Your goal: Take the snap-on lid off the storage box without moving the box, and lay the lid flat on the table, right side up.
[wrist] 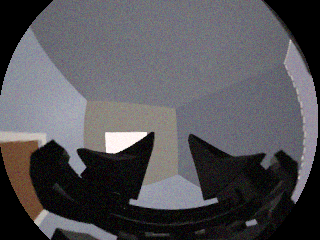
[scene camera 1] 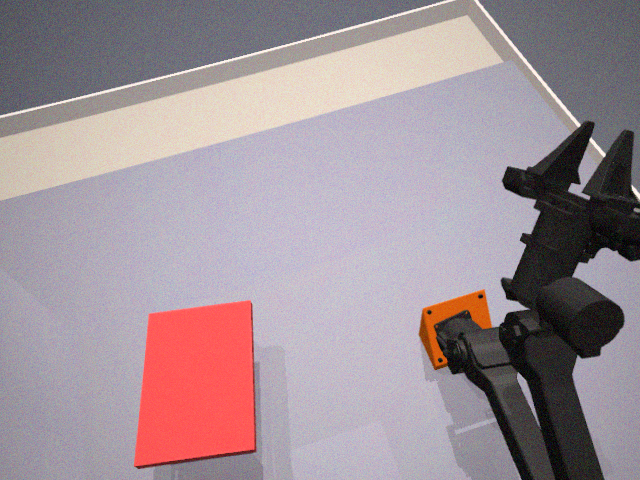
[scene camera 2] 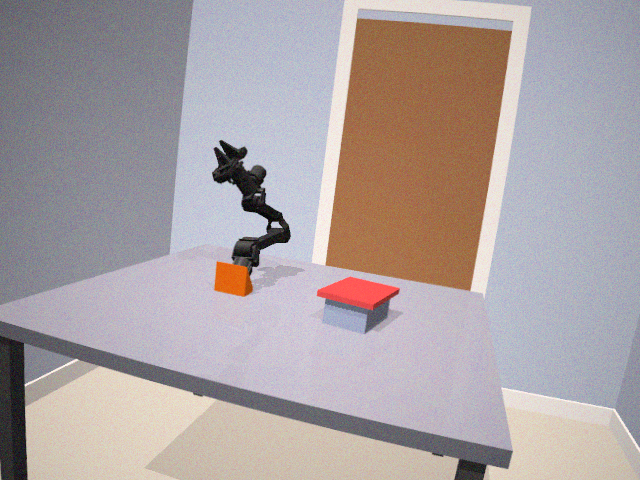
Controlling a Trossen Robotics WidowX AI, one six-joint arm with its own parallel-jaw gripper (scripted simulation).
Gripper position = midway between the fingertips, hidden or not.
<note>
In view: the gripper [scene camera 1: 609,125], a grey-blue storage box [scene camera 2: 345,316] and a red lid [scene camera 1: 198,399].
The red lid is seen too in scene camera 2 [scene camera 2: 361,293]. The gripper is seen too in the wrist view [wrist: 171,136] and in scene camera 2 [scene camera 2: 217,143]. The wrist view misses the grey-blue storage box: it is out of frame. The wrist view does not show the red lid: it is out of frame.
</note>
